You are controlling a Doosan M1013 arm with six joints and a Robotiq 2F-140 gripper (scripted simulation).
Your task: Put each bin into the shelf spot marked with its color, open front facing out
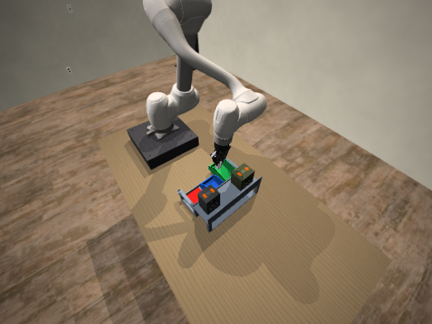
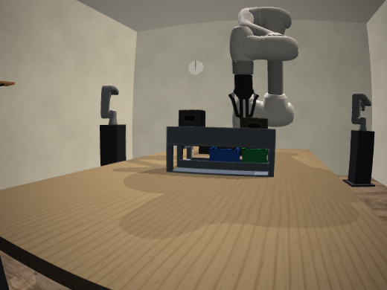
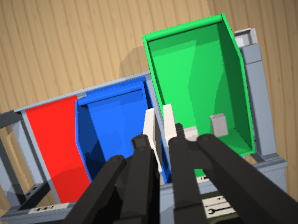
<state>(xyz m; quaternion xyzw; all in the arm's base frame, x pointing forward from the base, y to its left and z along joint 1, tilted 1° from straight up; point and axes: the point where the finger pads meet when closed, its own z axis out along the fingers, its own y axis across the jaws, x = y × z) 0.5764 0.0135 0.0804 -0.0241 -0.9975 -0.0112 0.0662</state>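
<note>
Right now the green bin is 1 cm behind my hand, 5 cm to the left of it and 11 cm below it. From my hand the other things lie so: blue bin 4 cm ahead, 7 cm to the right, 12 cm below; then olive box 15 cm ahead, 4 cm to the left, 2 cm below; then black box 13 cm ahead, 19 cm to the right.
</note>
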